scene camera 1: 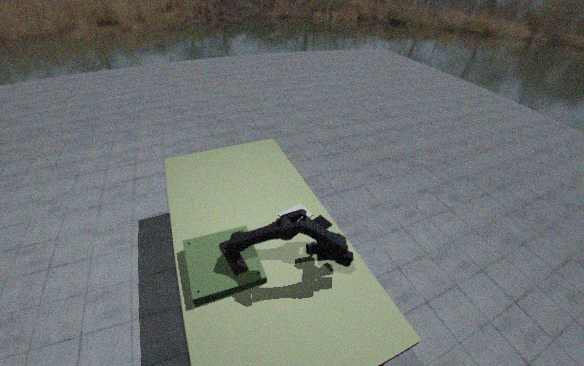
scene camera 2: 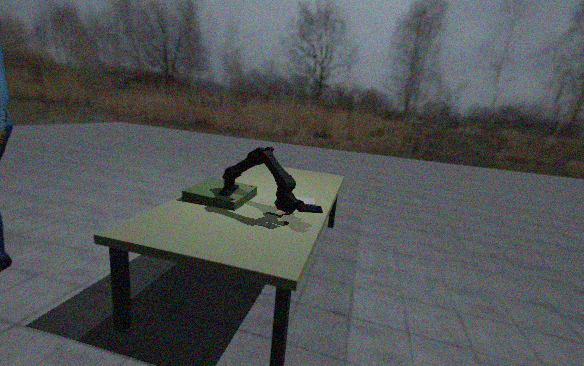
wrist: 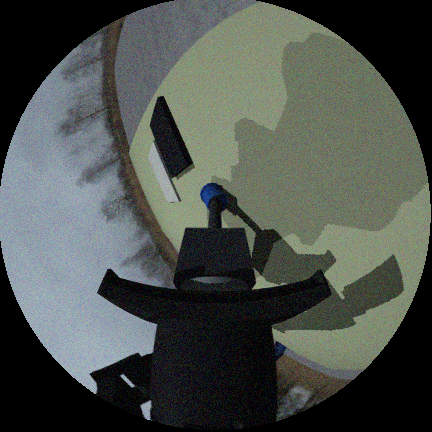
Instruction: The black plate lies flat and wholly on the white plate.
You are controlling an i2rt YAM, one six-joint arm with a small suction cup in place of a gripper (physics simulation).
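Places are measured from the arm's base along level axes (x left, y back, z up), in metres.
Where they show: hand, tool point: (wrist: 214, 192); arm's base, link origin: (scene camera 1: 233, 257) (scene camera 2: 228, 190).
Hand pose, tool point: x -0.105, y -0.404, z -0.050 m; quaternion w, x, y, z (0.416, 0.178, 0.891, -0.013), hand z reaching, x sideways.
Each offset is from my tool point to the top centre of the thing. Level surfaces: height alone.
The black plate @[dx +0.100, dy -0.106, dz +0.002 m] (scene camera 1: 322, 221) (scene camera 2: 311, 207) (wrist: 171, 139) lies on the table beside the white plate @[dx +0.238, dy -0.046, dz -0.002 m] (scene camera 1: 296, 207) (scene camera 2: 309, 201) (wrist: 162, 175), towards the table's long edge. In the wrist view it hides part of the white plate; whether their edges touch or overlap I cannot tell. In scene camera 1 the arm covers part of the white plate. My gripper, a small blue suction cup (scene camera 1: 314, 243) (wrist: 213, 195), is off and holds no plate. It is low over the table, to the side of both plates. In scene camera 2 the cup is hidden or too small to tell.
The arm stands on a thick green board (scene camera 1: 200, 265) (scene camera 2: 205, 189) on the pale green table @[dz -0.008 m] (scene camera 1: 220, 180) (scene camera 2: 200, 235). The arm's dark shadow falls on the table near the cup. Part of a person in blue (scene camera 2: 3, 100) shows at the left edge of scene camera 2.
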